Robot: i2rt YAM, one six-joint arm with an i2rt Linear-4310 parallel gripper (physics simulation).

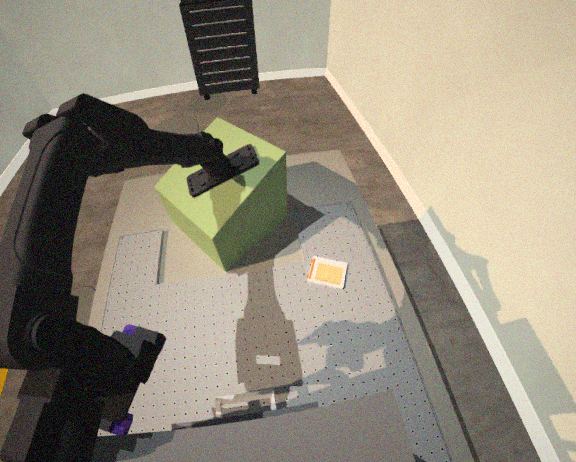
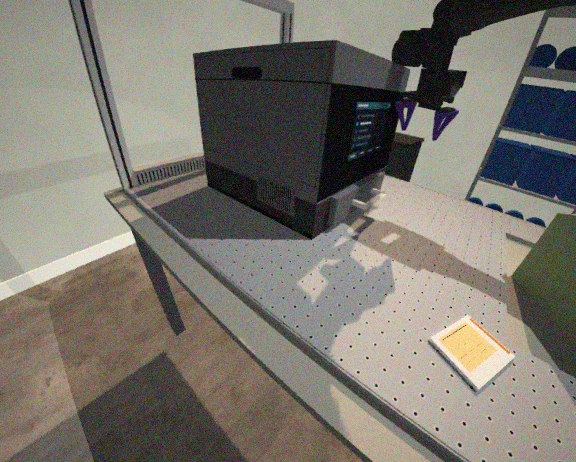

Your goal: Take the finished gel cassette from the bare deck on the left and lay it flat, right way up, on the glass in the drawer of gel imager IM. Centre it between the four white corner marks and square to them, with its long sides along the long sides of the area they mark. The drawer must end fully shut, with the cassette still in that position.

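Places are measured from the arm's base along level axes (x ahead, y left, z up), in centimetres.
Where they show: gripper, fingertip midpoint: (image 1: 141,383) (image 2: 418,135); arm's base, origin of the base link: (image 1: 222,171).
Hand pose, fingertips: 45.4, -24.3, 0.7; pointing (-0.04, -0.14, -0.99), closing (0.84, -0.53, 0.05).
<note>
Each offset is from my fingertips to the top centre of the thing, as dx, dy, dz. "*": to the spot under its first point. Level surfaces: height alone.
The gel cassette {-17.5, +43.2, -19.9} (image 1: 328,273) (image 2: 472,350) lies flat on the perforated deck {dz -20.6} (image 1: 200,325) (image 2: 400,345), with its yellow-orange label up and an orange strip along one edge. The gel imager (image 1: 300,430) (image 2: 265,125) is a large dark box with a lit screen on its front. Its drawer {* +10.3, +22.1, -15.5} (image 2: 345,207) is low at the front, with a pale handle, and looks shut. The glass and corner marks are hidden. My gripper (image 1: 126,377) (image 2: 421,133) is open and empty, with purple fingertips apart. It hangs high in front of the imager's screen side, well away from the cassette.
A green block (image 1: 252,220) (image 2: 550,280) stands on the deck beside the cassette, with the arm's mounting plate (image 1: 200,182) above it. A raised perforated panel {dz -20.6} (image 1: 137,255) is at the left. A dark cabinet (image 1: 225,30) and a shelf unit (image 2: 509,102) stand farther off.
</note>
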